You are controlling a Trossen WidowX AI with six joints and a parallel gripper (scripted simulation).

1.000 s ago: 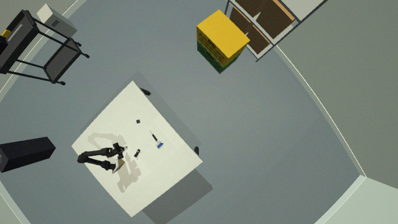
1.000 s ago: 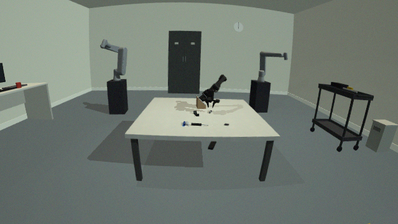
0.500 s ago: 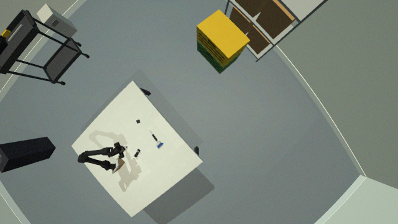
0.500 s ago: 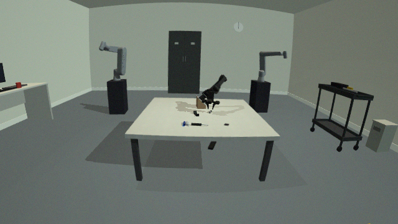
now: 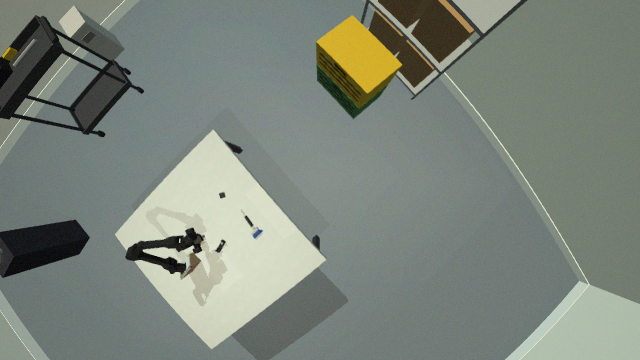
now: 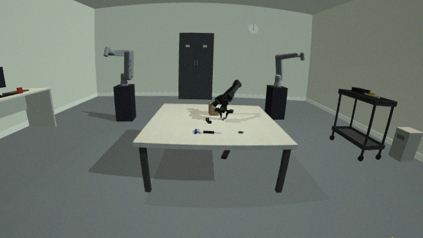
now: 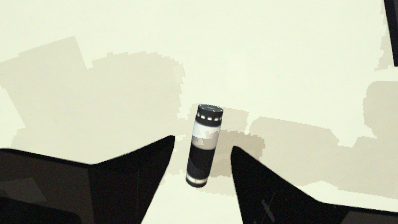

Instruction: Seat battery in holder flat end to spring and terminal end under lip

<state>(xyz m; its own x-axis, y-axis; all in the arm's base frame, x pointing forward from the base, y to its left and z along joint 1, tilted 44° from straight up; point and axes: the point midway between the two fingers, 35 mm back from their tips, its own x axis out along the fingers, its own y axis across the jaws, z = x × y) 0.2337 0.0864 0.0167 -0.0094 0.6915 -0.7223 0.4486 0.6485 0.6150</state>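
Now: the battery right at my gripper tip. From my gripper tip the other things lie so: black piece 370 mm ahead, 80 mm to the left, 10 mm below.
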